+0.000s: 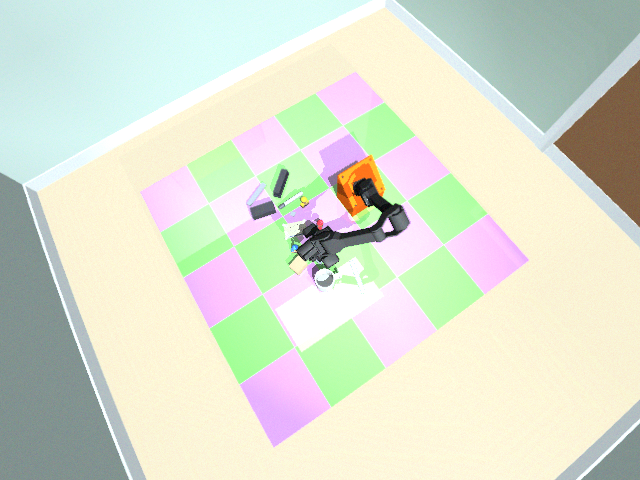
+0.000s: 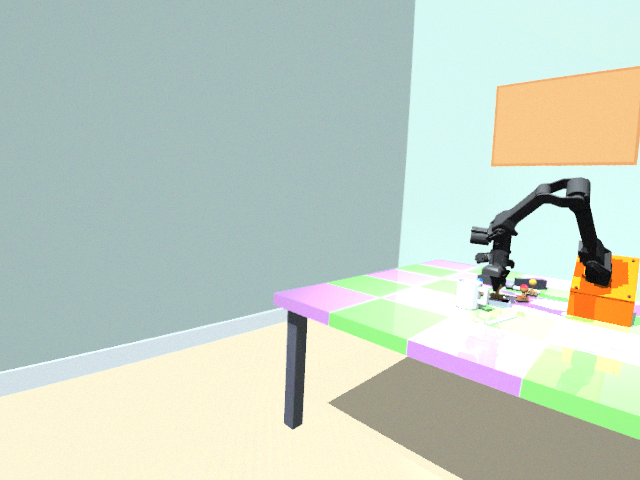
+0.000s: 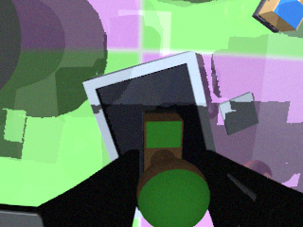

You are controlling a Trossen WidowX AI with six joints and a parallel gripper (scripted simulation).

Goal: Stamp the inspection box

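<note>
Right now the dark ink pad is 10 mm behind my gripper tip and 40 mm below it. Round my gripper tip: tan block 110 mm ahead, 10 mm to the left, 20 mm below; then blue-labelled stamp 90 mm ahead, 60 mm to the right, 30 mm below; then red-knobbed stamp 60 mm behind, 110 mm to the right, 30 mm below.
</note>
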